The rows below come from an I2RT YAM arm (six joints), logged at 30 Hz.
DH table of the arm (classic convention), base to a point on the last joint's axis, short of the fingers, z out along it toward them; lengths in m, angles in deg. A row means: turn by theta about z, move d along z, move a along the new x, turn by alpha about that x. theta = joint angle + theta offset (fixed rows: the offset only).
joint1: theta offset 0  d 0.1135  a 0.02  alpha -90
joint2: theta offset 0  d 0  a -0.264  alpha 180
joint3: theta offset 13.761  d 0  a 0.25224  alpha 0
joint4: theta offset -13.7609  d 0  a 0.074  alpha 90
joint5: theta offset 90  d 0  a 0  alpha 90
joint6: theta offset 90  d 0.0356  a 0  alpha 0
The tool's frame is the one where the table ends.
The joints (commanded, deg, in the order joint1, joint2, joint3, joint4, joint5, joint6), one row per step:
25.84, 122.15, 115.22, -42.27, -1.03, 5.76
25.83, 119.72, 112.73, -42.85, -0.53, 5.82
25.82, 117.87, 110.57, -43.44, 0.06, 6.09
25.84, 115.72, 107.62, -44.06, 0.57, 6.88
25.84, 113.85, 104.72, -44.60, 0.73, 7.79
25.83, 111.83, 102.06, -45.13, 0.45, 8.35
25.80, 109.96, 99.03, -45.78, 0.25, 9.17
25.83, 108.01, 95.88, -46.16, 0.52, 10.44
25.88, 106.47, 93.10, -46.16, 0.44, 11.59
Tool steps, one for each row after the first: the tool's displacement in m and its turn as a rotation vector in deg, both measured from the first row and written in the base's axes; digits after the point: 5 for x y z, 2 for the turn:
-0.00928, -0.00493, 0.00470, -0.59, 0.43, -0.38
-0.01686, -0.00910, 0.00634, -1.23, 1.12, -0.97
-0.02633, -0.01385, 0.00562, -1.77, 2.44, -1.88
-0.03511, -0.01822, 0.00290, -2.08, 4.03, -2.69
-0.04432, -0.02257, 0.00240, -2.11, 5.33, -2.96
-0.05383, -0.02728, -0.00157, -2.35, 7.23, -3.54
-0.06361, -0.03195, -0.00555, -2.60, 8.86, -4.71
-0.07162, -0.03539, -0.01013, -2.53, 10.28, -5.56

